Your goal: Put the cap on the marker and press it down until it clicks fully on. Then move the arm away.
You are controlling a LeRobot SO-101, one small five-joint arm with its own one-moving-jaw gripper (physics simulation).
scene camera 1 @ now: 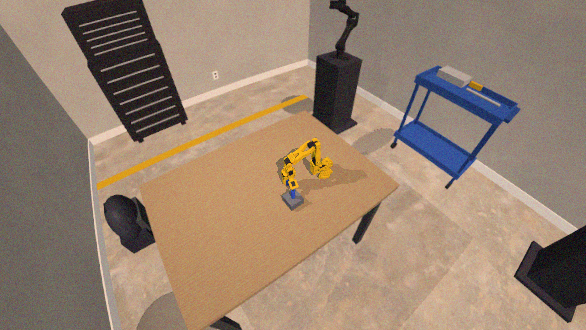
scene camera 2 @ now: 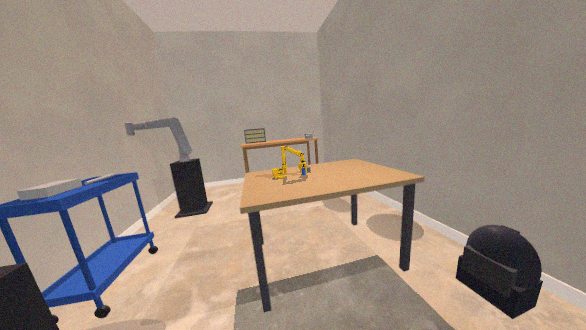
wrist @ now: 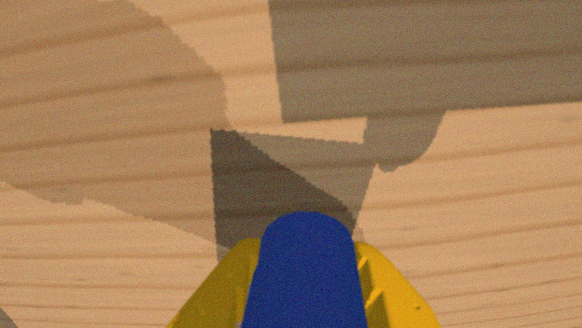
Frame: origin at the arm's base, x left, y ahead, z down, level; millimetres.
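Seen in the pictures: hand, its tool point: [scene camera 2: 302, 174] [wrist: 259, 255]; arm's base, origin of its link: [scene camera 1: 319, 173] [scene camera 2: 281, 176].
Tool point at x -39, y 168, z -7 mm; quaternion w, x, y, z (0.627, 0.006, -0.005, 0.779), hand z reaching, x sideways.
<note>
Pixels of each thing's middle, then the offset from my tool point to it. "spot": a spot on its surface instead. Level surfaces: height alone.
- blue cap, a spot on its surface: [wrist: 309, 285] spot: dx +9, dy +14, dz -16 mm
- marker, middle of its body: [scene camera 1: 293, 193] dx +104, dy +56, dz -64 mm
- dark grey block, middle of its body: [scene camera 1: 293, 199] dx +104, dy +56, dz -12 mm
- wooden table, height of its surface: dz +7 mm
My gripper [scene camera 1: 287, 182] [scene camera 2: 303, 169] [wrist: 308, 250] is shut on the blue cap [wrist: 309, 285], which sits between both yellow jaws in the wrist view. In scene camera 2 the cap [scene camera 2: 303, 172] shows as a small blue piece under the jaws, low over the table. In scene camera 1 the arm mostly hides it. A blue upright piece, the marker [scene camera 1: 293, 194], stands on a dark grey block [scene camera 1: 291, 202] beside the gripper. The grey block [scene camera 2: 308, 170] shows partly behind the cap in scene camera 2. The exact height and gap between cap and marker cannot be told.
The yellow arm's base [scene camera 1: 324, 170] [scene camera 2: 278, 173] stands on the wooden table [scene camera 1: 225, 225] [scene camera 2: 350, 175]. Shadows of the arm and block fall on the table. Away from it stand a blue cart [scene camera 1: 465, 102] [scene camera 2: 100, 187] and a black pedestal [scene camera 1: 335, 90] [scene camera 2: 189, 187] with another arm.
</note>
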